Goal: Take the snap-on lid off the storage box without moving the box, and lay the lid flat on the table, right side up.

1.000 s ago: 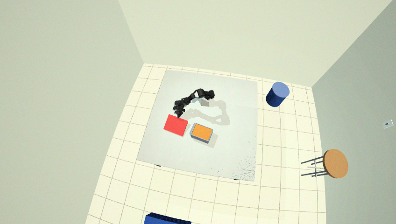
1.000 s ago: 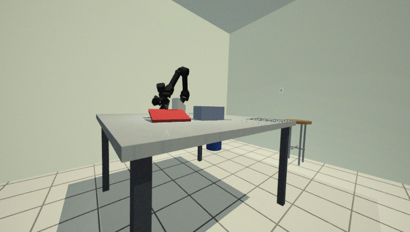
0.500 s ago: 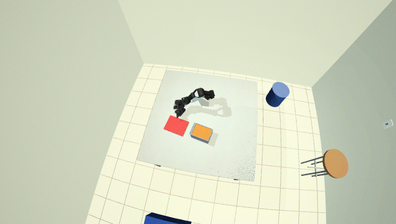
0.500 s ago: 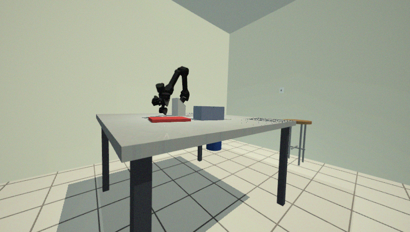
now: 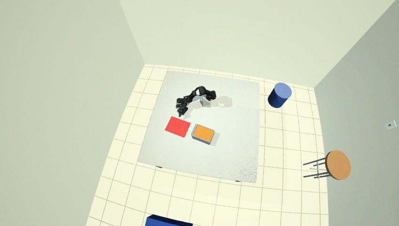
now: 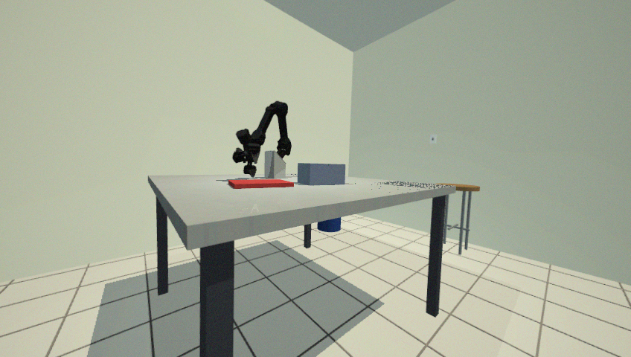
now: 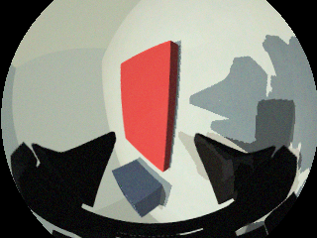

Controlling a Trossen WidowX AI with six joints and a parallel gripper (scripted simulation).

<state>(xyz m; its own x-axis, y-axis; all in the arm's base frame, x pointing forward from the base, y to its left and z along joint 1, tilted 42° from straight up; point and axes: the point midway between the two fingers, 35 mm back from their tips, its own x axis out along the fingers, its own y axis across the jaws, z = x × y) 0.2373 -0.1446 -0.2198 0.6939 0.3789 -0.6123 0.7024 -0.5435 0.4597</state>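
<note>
Right now the red lid is 110 mm ahead of my gripper tip, 20 mm to the right of it and 50 mm below it. From my gripper tip the other things lie so: grey-blue storage box (150 mm ahead, 300 mm to the left, 10 mm below).
</note>
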